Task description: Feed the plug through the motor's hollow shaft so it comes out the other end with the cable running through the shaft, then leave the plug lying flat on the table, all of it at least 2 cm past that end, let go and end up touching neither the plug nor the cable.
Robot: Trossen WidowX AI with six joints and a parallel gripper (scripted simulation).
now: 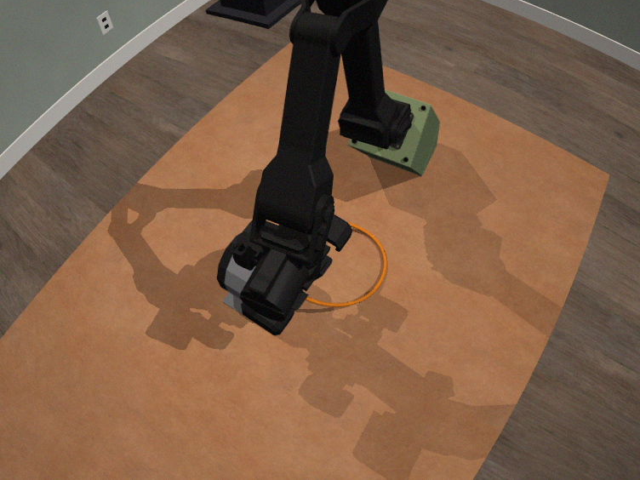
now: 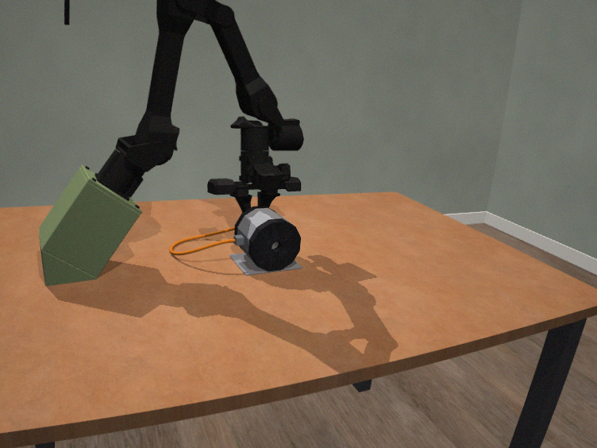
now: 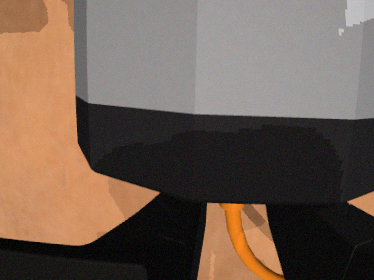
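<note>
Right now my hand is 2 cm to the left of the grey plug and 4 cm above it.
</note>
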